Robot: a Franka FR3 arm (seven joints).
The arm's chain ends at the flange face. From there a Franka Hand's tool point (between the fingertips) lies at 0.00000 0.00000 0.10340 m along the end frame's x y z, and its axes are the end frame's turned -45 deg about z.
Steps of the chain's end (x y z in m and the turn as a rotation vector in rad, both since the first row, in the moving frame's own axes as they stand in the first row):
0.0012 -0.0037 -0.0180 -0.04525 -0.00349 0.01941
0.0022 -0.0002 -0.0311 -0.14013 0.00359 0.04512
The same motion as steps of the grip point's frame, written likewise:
-0.0001 0.0012 -0.0181 -0.02953 -0.03446 0.01941
-0.0085 0.0117 -0.0321 -0.10163 -0.09655 0.04512

